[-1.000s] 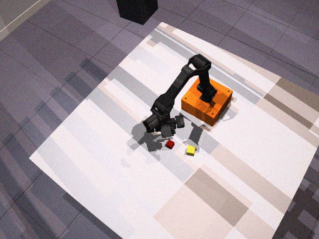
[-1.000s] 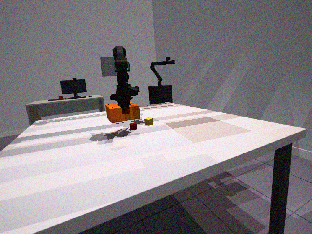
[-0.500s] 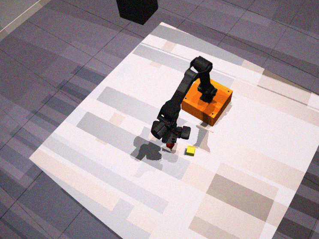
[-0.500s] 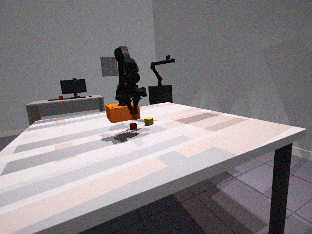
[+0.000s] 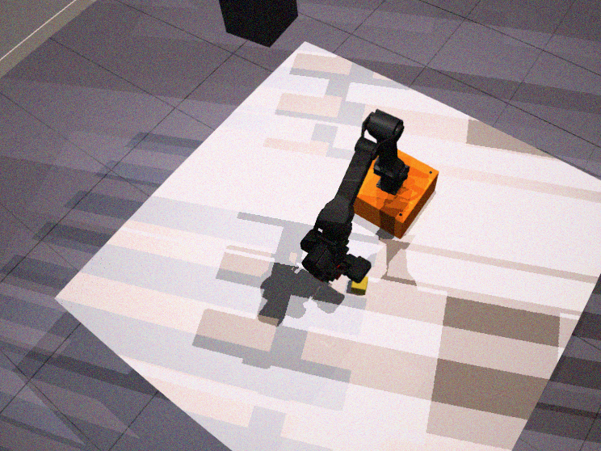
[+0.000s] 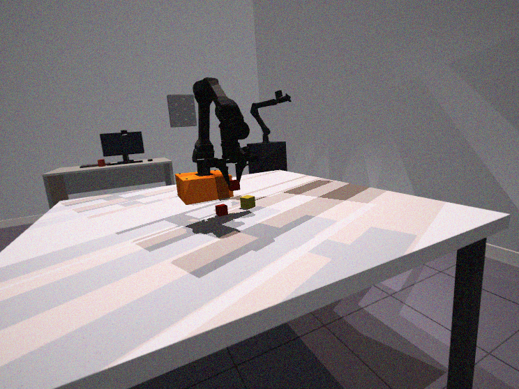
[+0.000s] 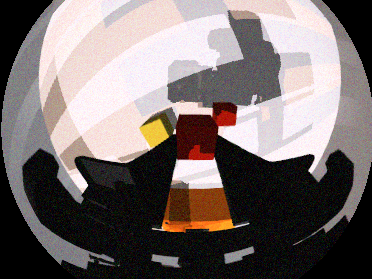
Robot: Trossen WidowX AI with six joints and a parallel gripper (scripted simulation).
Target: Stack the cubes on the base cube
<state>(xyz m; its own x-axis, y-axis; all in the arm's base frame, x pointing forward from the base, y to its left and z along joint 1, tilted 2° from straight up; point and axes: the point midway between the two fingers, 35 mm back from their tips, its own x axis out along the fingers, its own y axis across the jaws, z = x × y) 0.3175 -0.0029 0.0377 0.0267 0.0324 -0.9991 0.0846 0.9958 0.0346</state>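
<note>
The yellow base cube is 2 cm behind my gripper tip, 6 cm to the left of it and 8 cm below it.
</note>
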